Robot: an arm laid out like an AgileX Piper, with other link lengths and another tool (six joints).
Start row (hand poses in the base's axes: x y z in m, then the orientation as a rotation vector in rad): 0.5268 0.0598 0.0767 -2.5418 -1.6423 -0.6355
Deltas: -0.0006 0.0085 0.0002 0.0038 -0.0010 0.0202; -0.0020 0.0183 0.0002 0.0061 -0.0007 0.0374; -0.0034 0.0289 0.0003 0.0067 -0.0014 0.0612; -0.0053 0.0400 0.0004 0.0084 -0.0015 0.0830; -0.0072 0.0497 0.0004 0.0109 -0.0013 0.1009; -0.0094 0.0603 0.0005 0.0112 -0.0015 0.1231; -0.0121 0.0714 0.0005 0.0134 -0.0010 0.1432; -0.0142 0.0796 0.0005 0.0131 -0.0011 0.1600; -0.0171 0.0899 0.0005 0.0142 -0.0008 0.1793; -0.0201 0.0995 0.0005 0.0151 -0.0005 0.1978; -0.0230 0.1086 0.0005 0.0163 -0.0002 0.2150; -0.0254 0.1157 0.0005 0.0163 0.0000 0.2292; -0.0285 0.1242 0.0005 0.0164 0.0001 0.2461; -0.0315 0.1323 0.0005 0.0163 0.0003 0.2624
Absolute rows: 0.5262 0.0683 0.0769 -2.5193 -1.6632 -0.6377; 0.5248 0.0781 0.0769 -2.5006 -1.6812 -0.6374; 0.5234 0.0887 0.0770 -2.4763 -1.7080 -0.6367; 0.5215 0.0998 0.0771 -2.4530 -1.7313 -0.6360; 0.5196 0.1095 0.0771 -2.4330 -1.7492 -0.6357; 0.5174 0.1201 0.0772 -2.4099 -1.7735 -0.6341; 0.5147 0.1312 0.0772 -2.3875 -1.7936 -0.6329; 0.5126 0.1394 0.0772 -2.3700 -1.8119 -0.6311; 0.5097 0.1497 0.0772 -2.3489 -1.8316 -0.6294; 0.5067 0.1593 0.0772 -2.3286 -1.8503 -0.6276; 0.5038 0.1684 0.0772 -2.3093 -1.8673 -0.6262; 0.5014 0.1755 0.0772 -2.2940 -1.8820 -0.6243; 0.4983 0.1840 0.0772 -2.2755 -1.8992 -0.6224; 0.4953 0.1921 0.0772 -2.2578 -1.9158 -0.6202
